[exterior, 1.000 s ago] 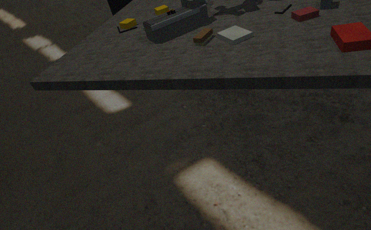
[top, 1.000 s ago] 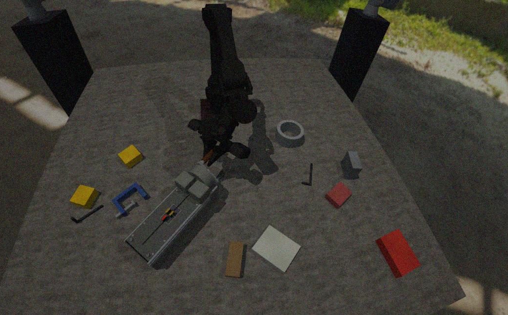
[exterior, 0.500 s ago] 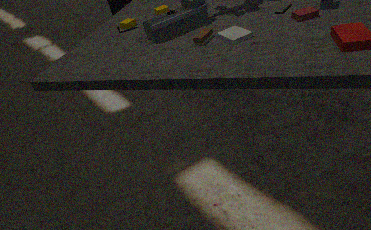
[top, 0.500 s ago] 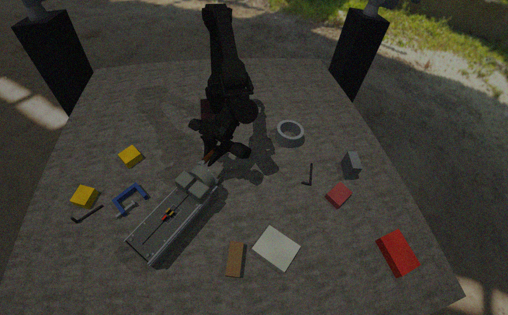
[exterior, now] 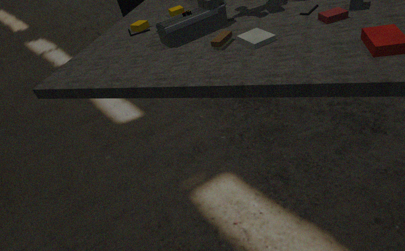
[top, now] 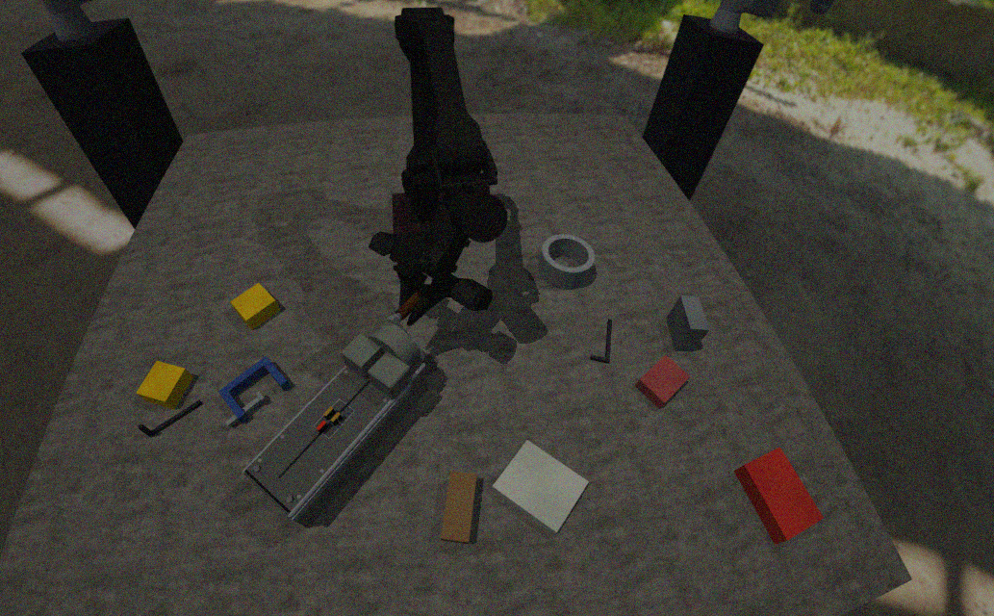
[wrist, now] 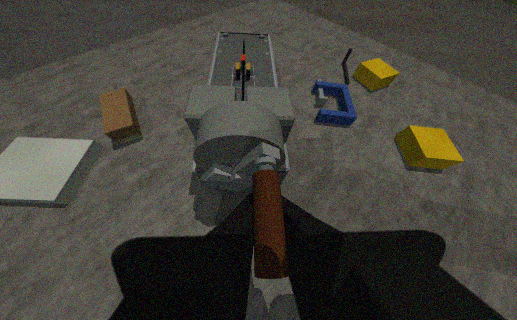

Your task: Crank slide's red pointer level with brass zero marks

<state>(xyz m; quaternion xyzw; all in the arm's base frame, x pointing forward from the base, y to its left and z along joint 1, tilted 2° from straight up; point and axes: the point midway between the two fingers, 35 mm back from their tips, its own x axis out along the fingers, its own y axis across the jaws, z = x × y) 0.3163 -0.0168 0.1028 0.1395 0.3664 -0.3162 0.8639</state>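
Now: the brown crank handle 3 cm above my gripper tip, 1 cm to the left of it and 1 cm behind it. The rest, counted from my gripper tip: white plate (23 cm ahead, 17 cm to the left, 8 cm below); then red pointer (15 cm ahead, 11 cm to the right, 1 cm below); then brown block (25 cm ahead, 8 cm below, 6 cm to the left).
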